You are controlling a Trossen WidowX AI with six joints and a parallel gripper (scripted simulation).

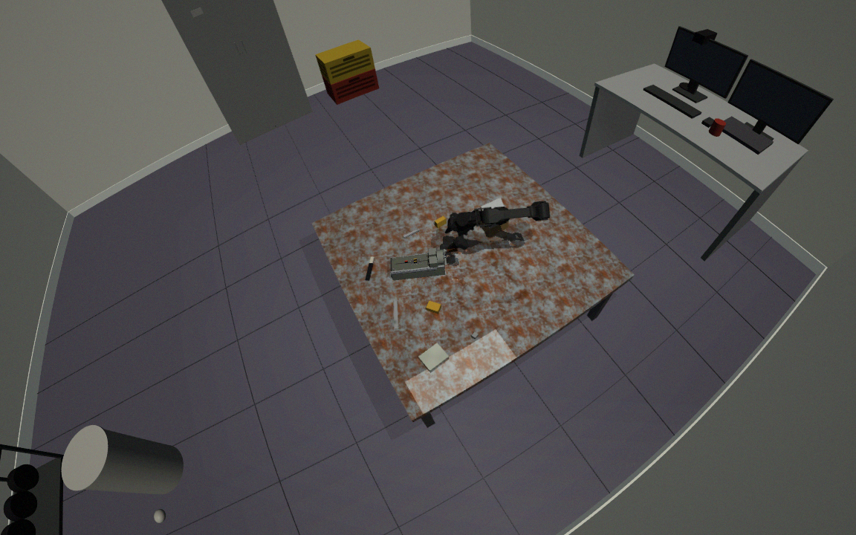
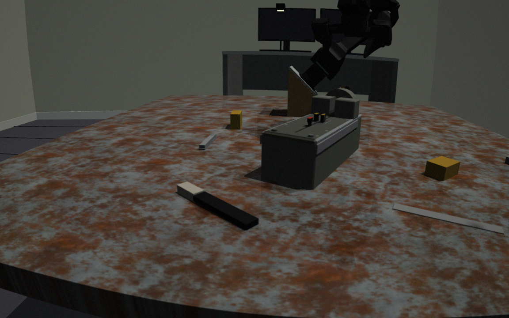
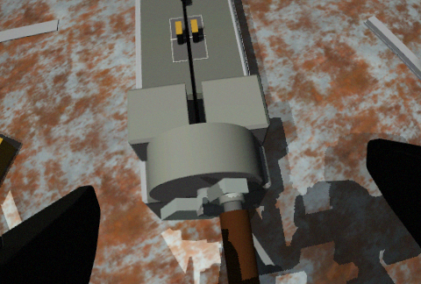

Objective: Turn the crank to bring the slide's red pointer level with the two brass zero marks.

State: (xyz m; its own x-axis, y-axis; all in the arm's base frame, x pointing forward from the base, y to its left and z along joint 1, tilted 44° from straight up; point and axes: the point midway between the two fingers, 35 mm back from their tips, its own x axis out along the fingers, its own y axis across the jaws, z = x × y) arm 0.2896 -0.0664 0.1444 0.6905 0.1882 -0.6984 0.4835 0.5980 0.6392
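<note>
The brown crank handle lies 2 cm behind my gripper tip, 1 cm to the left of it and 8 cm below it. Also, from my gripper tip: red pointer: 18 cm ahead, 10 cm to the right, 11 cm below; small grey bar: 4 cm ahead, 29 cm to the right, 19 cm below; grey strip: 37 cm ahead, 7 cm to the left, 20 cm below.
</note>
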